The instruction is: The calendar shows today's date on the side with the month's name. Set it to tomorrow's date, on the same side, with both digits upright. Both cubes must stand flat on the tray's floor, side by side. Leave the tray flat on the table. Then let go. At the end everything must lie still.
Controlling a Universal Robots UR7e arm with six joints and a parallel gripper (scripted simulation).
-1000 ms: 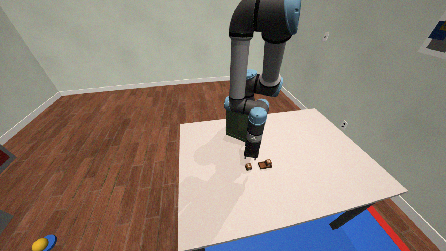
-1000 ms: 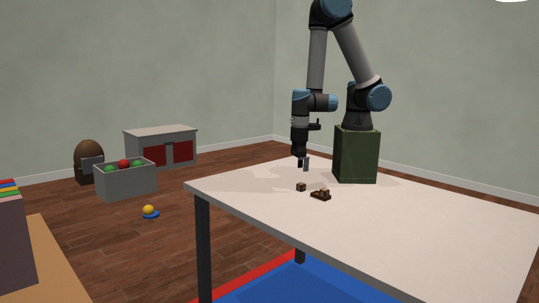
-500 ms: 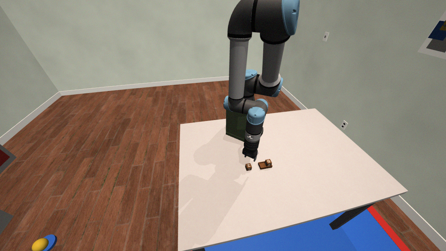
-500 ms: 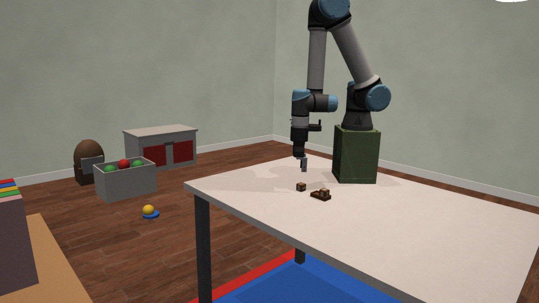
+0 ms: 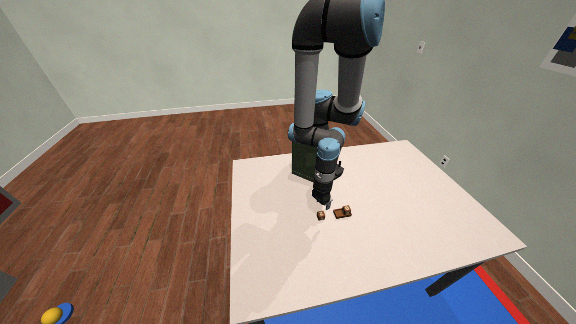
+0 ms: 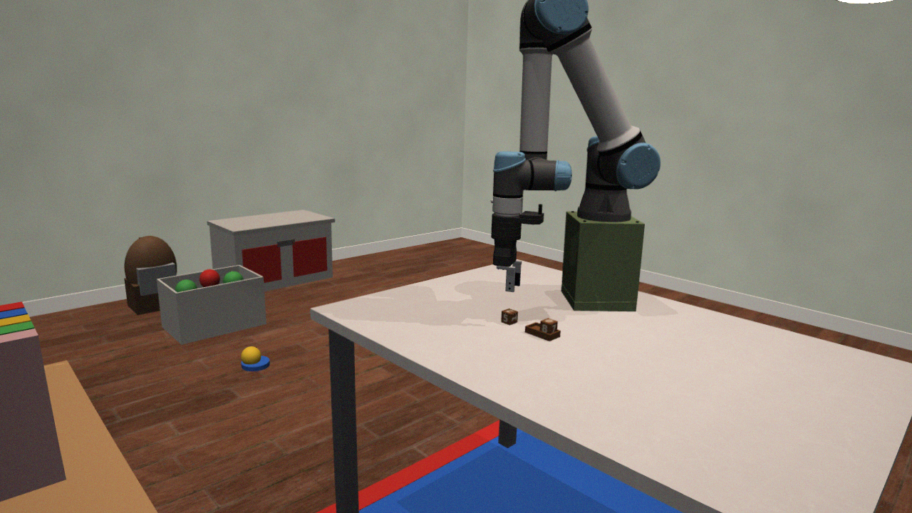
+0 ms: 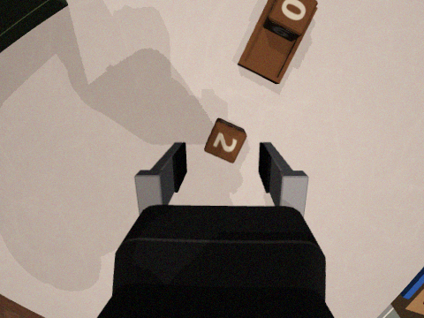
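My hand is 100 mm above the brown cube.
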